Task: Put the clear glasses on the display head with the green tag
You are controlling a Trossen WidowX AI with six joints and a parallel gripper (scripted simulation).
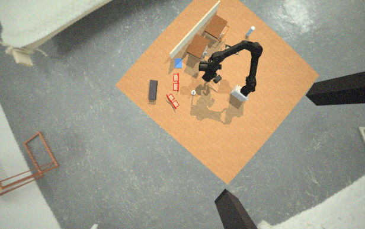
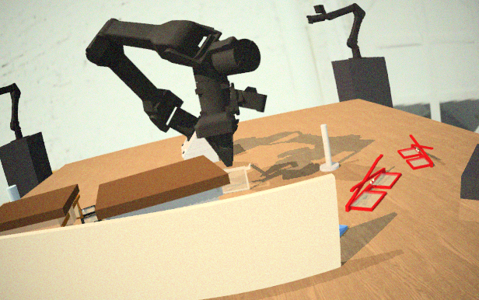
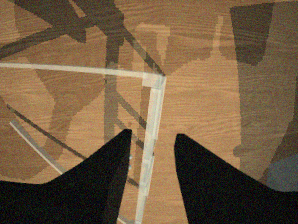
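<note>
My gripper tip is 18 cm to the right of the grey stand, 3 cm above it and 1 cm short of it. Round my gripper tip: blue tag 26 cm ahead, 6 cm to the left, 5 cm below; cream wall panel 32 cm ahead, 23 cm to the right; brown display head 33 cm to the right, 17 cm ahead, 1 cm above.
</note>
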